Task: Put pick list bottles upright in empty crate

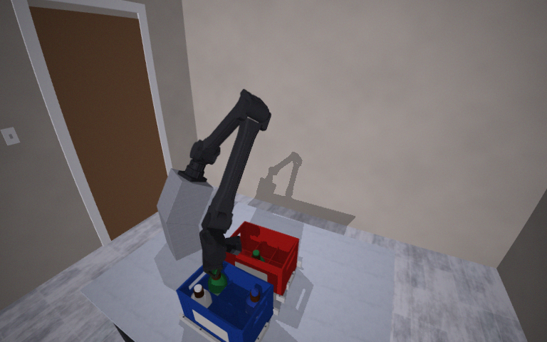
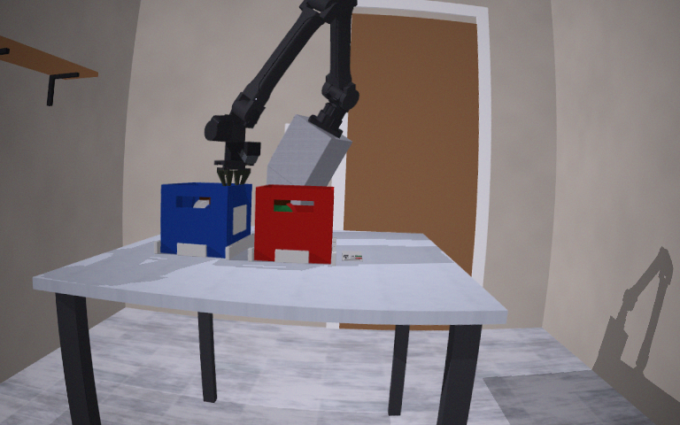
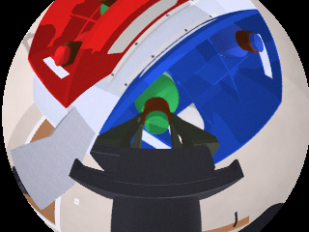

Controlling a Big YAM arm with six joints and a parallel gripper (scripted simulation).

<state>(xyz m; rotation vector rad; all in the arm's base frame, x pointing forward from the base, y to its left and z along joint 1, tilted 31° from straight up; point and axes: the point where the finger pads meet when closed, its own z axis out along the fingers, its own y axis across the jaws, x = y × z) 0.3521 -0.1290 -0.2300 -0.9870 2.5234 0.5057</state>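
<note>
The white-label bottle lies 9 cm to the right of my hand and 6 cm below it. From my hand the other things lie so: blue crate 9 cm ahead, 4 cm to the right, 7 cm below; then red-label bottle 1 cm behind, 15 cm to the left, 6 cm below; then blue bottle 18 cm ahead, 6 cm below.
</note>
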